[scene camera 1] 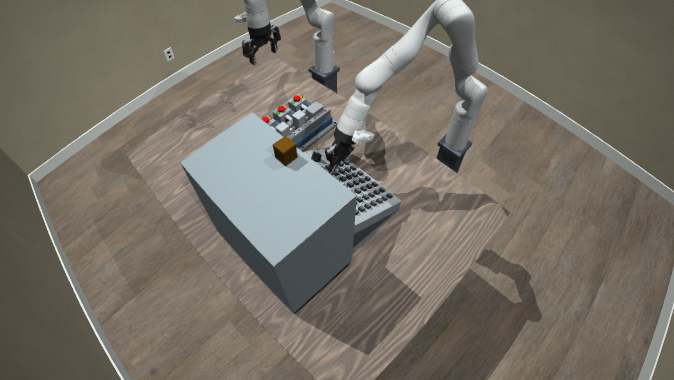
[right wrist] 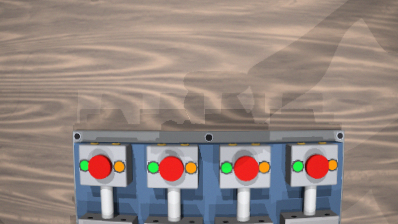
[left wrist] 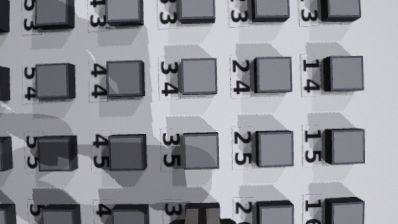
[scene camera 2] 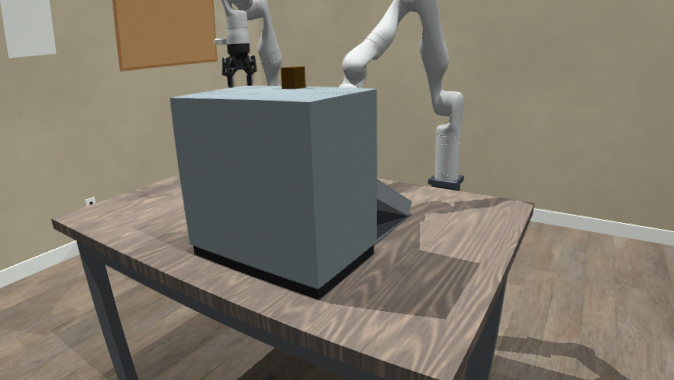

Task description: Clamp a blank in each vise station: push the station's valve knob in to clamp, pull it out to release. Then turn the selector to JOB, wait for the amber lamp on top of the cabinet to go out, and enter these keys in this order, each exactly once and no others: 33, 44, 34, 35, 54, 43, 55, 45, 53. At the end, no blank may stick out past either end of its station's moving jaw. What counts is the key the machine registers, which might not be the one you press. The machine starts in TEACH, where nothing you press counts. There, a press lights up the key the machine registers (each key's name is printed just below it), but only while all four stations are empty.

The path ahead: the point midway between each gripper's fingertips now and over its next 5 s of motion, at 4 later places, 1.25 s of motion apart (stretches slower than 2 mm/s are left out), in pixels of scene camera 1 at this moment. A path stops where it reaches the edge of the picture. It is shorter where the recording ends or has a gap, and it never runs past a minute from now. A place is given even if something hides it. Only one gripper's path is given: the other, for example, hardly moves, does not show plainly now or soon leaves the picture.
The left gripper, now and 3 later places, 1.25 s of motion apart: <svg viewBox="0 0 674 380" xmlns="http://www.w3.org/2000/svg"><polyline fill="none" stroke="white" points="330,172 332,173 350,183 354,176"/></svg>
